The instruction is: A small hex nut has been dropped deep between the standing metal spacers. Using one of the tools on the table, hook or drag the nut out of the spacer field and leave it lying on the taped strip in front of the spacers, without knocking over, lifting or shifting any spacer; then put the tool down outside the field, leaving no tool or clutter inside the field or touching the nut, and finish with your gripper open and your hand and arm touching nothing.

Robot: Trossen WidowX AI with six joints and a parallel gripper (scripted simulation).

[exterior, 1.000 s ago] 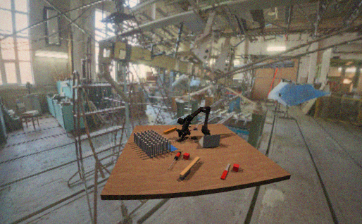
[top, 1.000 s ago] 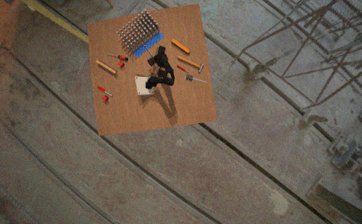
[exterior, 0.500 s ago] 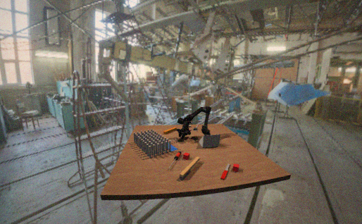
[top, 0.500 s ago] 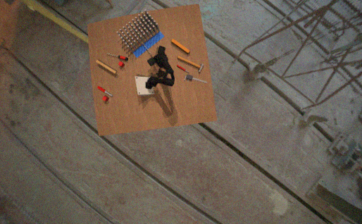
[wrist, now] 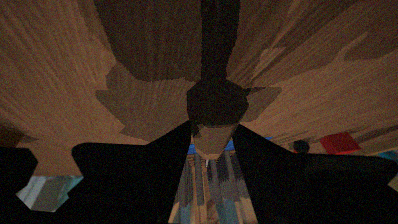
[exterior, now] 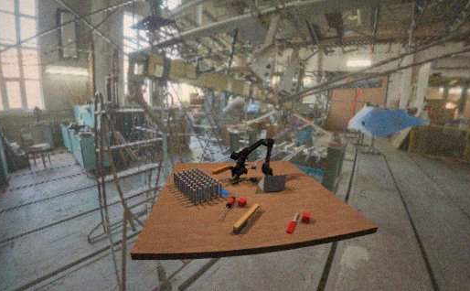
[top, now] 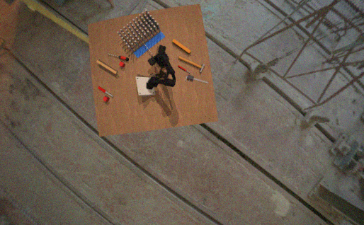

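The thin hook tool lies 8 cm ahead of my gripper tip and 6 cm to the left of it. The rest, counted from my gripper tip: blue taped strip (17 cm ahead, 7 cm to the left, 3 cm below); then orange bar (12 cm ahead, 27 cm to the right, 1 cm below).
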